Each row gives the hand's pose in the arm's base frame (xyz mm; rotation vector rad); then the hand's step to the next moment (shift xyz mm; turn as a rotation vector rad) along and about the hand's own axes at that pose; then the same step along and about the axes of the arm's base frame.
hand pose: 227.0 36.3 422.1 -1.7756 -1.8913 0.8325
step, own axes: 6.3 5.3 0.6 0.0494 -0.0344 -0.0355
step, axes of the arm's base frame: 2.9 6.2 -4.6 -0.0070 0.0537 0.0442
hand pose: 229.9 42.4 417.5 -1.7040 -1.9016 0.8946
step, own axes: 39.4 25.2 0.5 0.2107 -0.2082 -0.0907
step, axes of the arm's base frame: 11.5 39.6 -22.2 -0.1153 0.2159 0.1898
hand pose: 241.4 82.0 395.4 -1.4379 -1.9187 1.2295
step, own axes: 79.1 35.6 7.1 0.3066 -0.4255 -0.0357
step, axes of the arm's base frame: -15.3 72.2 -46.1 -0.3065 0.2693 0.3315
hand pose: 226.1 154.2 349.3 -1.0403 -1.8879 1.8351
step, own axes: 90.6 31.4 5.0 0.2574 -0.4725 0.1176
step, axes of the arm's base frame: -56.9 55.0 -54.3 -0.3883 0.1278 0.3691
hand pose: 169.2 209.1 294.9 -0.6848 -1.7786 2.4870
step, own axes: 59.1 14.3 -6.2 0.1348 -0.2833 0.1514
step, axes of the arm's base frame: -47.8 15.5 -34.7 -0.2436 -0.0011 0.2490
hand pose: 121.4 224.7 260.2 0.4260 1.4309 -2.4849
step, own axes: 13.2 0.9 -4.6 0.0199 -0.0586 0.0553
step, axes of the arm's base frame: -11.3 2.7 -7.8 -0.0461 -0.0206 0.0659
